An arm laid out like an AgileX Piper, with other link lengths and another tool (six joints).
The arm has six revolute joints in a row. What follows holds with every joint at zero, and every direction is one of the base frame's. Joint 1 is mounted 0.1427 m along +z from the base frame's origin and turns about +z. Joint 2 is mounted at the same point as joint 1 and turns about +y. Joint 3 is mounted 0.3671 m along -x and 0.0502 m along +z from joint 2 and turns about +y. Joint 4 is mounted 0.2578 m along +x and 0.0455 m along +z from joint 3 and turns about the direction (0.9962, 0, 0.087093). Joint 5 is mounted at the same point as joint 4 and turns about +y. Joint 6 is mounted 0.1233 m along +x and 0.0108 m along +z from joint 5 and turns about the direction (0.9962, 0, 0.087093). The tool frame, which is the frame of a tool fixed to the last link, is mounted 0.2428 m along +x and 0.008 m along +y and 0.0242 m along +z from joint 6; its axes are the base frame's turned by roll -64.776, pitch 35.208 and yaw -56.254 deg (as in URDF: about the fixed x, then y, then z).
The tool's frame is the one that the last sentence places.
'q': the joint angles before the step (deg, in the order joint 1, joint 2, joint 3, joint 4, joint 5, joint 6). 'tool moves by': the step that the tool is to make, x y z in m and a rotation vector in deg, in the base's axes. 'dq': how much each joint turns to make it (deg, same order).
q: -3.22 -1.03 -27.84 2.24 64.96 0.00
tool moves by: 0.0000 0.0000 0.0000 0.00 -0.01 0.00
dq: 0.00 -0.01 0.01 0.00 0.00 0.00
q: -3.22 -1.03 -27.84 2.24 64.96 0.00
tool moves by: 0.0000 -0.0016 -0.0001 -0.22 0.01 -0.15
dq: 0.02 0.00 0.01 -0.28 -0.01 0.02
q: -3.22 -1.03 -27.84 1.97 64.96 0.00
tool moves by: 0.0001 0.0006 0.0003 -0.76 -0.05 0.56
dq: 0.01 0.00 -0.01 0.09 -0.05 -0.97
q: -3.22 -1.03 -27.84 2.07 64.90 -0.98
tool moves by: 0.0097 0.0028 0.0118 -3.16 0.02 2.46
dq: -0.02 3.28 -0.83 0.61 -2.45 -4.35
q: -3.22 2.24 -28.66 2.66 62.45 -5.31
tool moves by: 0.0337 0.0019 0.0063 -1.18 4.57 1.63
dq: -0.02 12.50 -0.70 0.92 -7.17 -2.92
